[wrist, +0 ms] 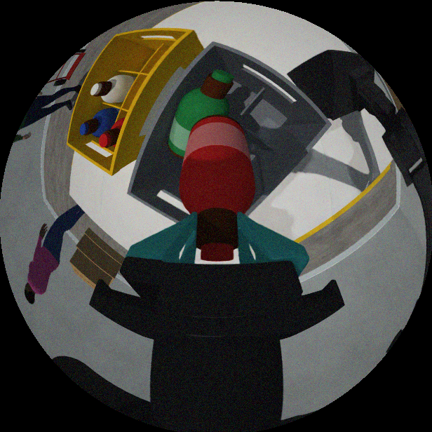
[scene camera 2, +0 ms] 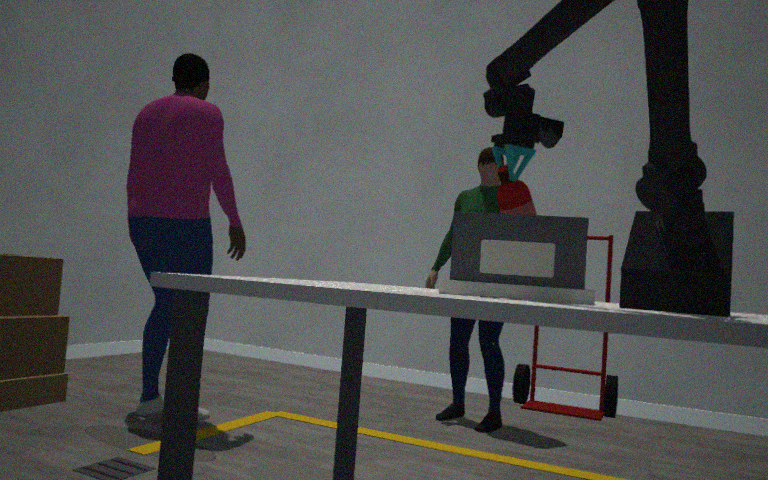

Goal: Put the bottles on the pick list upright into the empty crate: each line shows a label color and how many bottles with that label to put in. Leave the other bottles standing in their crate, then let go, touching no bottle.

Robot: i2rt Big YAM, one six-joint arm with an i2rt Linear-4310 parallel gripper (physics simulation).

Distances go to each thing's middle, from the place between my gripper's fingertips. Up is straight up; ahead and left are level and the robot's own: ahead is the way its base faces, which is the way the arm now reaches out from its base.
The green bottle [wrist: 209, 99] is 13 cm below my hand, 8 cm to the right of it and 4 cm behind it. Round my hand: white bottle [wrist: 115, 89] 31 cm to the right, 17 cm below, 2 cm behind.
